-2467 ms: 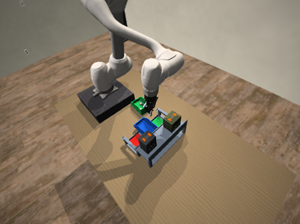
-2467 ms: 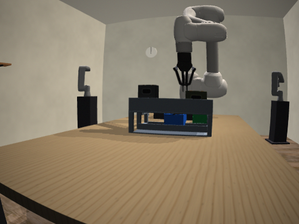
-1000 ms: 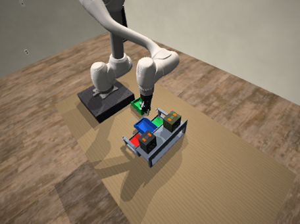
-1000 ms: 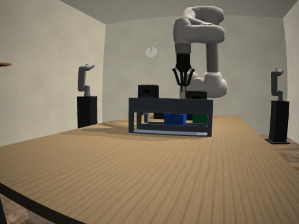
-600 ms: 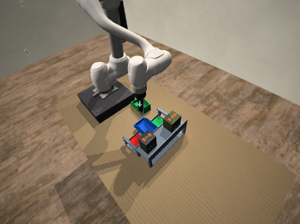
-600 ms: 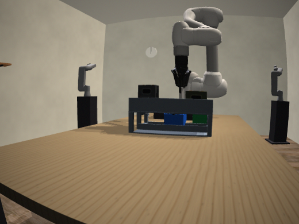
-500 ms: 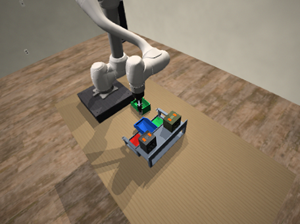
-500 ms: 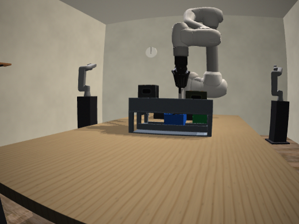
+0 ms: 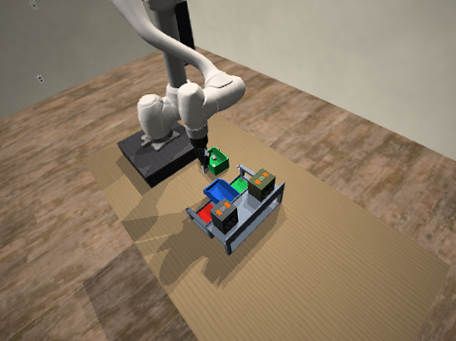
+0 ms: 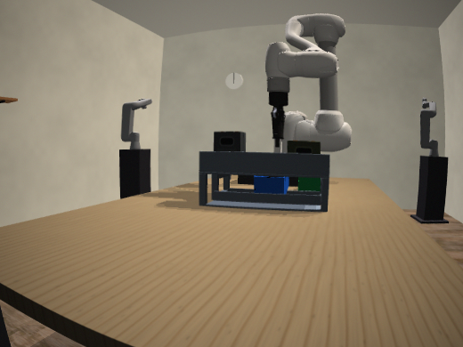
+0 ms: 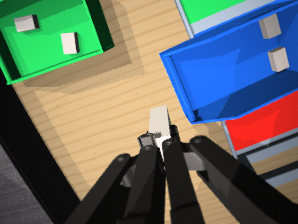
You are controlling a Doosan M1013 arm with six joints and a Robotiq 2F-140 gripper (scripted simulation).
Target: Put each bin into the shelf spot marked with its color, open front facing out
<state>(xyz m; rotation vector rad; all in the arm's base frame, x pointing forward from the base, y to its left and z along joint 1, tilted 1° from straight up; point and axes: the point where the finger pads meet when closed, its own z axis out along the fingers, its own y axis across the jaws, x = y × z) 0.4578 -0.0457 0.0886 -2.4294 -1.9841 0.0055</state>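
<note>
Right now the blue bin is 11 cm ahead of my hand, 1 cm to the right of it and 12 cm below it. The rest, counted from my hand: olive box 26 cm ahead, 10 cm to the left, 3 cm below; then black box 25 cm ahead, 13 cm to the right, 1 cm below; then green bin 11 cm behind, 15 cm to the left, 14 cm below.
</note>
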